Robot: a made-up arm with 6 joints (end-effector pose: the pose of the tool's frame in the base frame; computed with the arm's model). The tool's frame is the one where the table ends.
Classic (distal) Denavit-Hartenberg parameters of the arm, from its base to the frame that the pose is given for. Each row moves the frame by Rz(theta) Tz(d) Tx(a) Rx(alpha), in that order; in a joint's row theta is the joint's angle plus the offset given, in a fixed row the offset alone. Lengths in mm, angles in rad.
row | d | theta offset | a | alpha
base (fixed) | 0 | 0.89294 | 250.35 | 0
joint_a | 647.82 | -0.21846 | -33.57 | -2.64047
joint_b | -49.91 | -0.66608 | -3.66 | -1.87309
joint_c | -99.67 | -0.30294 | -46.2 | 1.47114
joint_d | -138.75 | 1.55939 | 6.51 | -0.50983
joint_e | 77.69 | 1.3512 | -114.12 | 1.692
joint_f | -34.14 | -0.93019 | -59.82 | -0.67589
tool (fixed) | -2.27 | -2.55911 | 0 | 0
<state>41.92 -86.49 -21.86 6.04 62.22 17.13</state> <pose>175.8 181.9 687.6 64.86 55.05 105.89</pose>
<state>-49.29 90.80 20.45 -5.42 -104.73 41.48</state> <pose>233.0 427.4 857.0 170.15 44.37 24.61</pose>
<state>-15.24 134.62 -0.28 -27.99 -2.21 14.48</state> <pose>269.1 277.8 615.9 106.69 21.47 -117.40</pose>
Working (the frame after each row of the table, in the pose's form):
after base (fixed): 157.0 195.0 0.0 0.00 0.00 51.16
after joint_a: 126.2 181.7 647.8 -148.54 -30.77 7.87
after joint_b: 134.8 162.8 693.3 76.02 -22.86 -80.12
after joint_c: 215.5 237.3 694.7 -128.43 88.76 77.09
after joint_d: 294.4 159.5 778.4 48.79 -105.76 -92.43
after joint_e: 267.4 222.7 658.7 44.48 -99.26 47.66
after joint_f: 267.0 276.8 616.1 39.57 -74.22 -5.25

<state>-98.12 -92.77 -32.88 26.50 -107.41 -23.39</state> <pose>-162.5 247.7 630.9 -1.96 107.21 -4.92</pose>
Working (the frame after each row of the table, in the pose's form):
after base (fixed): 157.0 195.0 0.0 0.00 0.00 51.16
after joint_a: 140.0 223.9 647.8 -133.63 76.34 -19.54
after joint_b: 118.4 208.4 690.3 58.38 17.77 78.46
after joint_c: 16.7 218.7 650.0 119.71 60.28 -1.43
after joint_d: -23.7 305.0 751.1 102.22 -78.52 28.14
after joint_e: -122.5 299.7 654.8 -132.14 24.77 -46.75
after joint_f: -160.4 247.6 630.2 122.41 39.15 88.92

